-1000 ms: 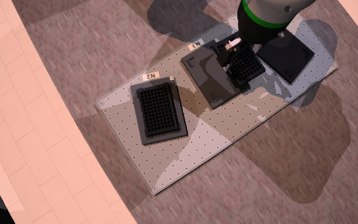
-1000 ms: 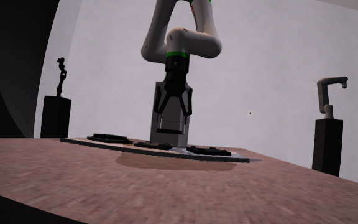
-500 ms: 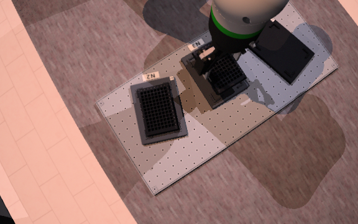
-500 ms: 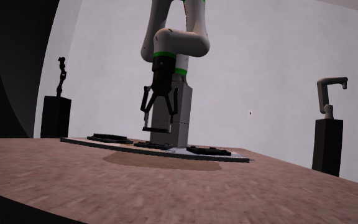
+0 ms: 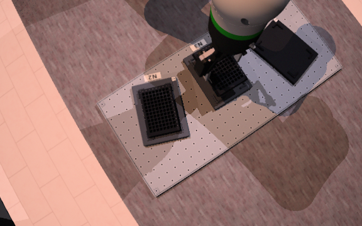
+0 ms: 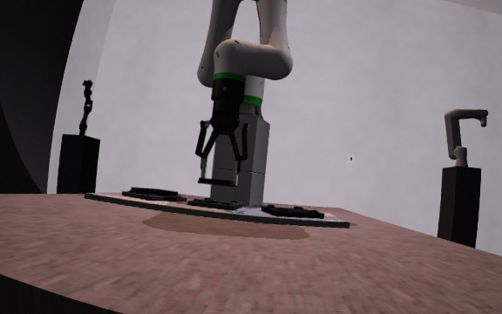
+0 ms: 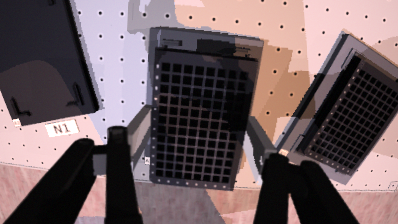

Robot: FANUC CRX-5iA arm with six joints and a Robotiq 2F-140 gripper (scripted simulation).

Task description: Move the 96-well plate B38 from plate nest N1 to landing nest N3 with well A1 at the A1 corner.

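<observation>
The landing nest N3 is 80 mm below my hand. The rest, counted from my hand: A1 mark 80 mm below, 70 mm behind, 60 mm to the left; N2 label 150 mm to the right, 90 mm below, 90 mm behind; N3 label 100 mm behind, 90 mm below.
</observation>
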